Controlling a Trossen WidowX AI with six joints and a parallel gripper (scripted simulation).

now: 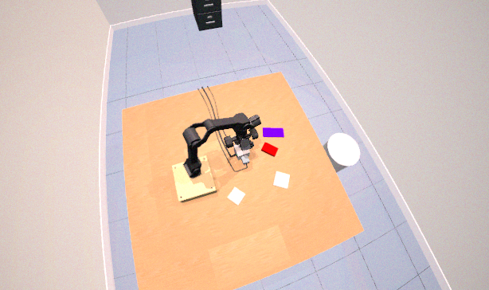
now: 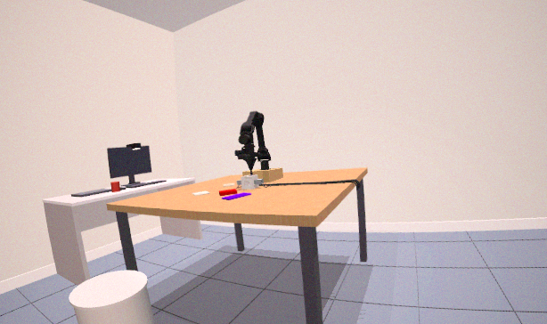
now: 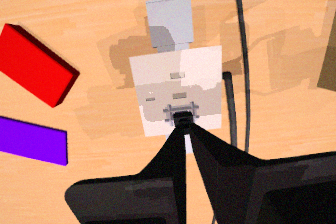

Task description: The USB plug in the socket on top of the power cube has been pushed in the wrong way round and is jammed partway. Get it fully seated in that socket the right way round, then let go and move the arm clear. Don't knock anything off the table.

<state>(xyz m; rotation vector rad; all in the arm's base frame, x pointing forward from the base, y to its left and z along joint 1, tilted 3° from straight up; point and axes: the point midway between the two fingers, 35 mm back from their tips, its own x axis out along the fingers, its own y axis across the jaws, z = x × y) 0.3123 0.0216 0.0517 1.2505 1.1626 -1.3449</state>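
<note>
The dark USB plug lies 2 cm below my gripper tip. From my gripper tip the other things lie so: metal socket 4 cm below; then purple block 26 cm ahead, 11 cm below, 2 cm to the left; then red block 17 cm ahead, 10 cm below, 8 cm to the right.
</note>
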